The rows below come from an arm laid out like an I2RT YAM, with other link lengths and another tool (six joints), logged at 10 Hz.
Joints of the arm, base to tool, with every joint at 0 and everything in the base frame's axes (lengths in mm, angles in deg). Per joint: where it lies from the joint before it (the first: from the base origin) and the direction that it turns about. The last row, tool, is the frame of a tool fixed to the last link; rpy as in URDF.
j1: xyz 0 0 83 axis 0 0 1
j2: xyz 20.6 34.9 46.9 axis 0 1 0
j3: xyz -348.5 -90.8 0 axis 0 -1 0
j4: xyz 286.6 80.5 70.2 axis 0 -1 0
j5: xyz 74.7 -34.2 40.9 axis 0 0 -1
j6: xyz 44.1 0 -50.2 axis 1 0 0
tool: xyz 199 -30 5 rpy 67.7 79.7 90
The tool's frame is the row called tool.
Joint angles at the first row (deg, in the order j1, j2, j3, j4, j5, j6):
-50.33 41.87 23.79 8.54 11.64 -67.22
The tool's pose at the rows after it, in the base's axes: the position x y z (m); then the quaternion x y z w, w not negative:
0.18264 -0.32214 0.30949 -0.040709 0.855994 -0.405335 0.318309
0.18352 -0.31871 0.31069 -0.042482 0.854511 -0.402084 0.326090
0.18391 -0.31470 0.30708 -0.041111 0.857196 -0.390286 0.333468
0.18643 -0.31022 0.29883 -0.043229 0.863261 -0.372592 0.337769
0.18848 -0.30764 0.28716 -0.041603 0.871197 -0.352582 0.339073
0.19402 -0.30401 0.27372 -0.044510 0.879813 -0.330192 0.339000
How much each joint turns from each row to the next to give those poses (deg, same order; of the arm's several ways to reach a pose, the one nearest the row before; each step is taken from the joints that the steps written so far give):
0.00 -0.37 0.00 -0.27 -0.11 0.06
0.00 -0.77 0.00 -0.59 -0.77 0.59
-0.02 -0.81 0.20 -1.88 -0.87 1.25
0.03 -0.44 0.17 -2.27 -1.24 1.05
-0.01 0.18 0.07 -2.03 -0.93 1.20
0.59 0.65 0.00 -1.73 -0.80 0.99

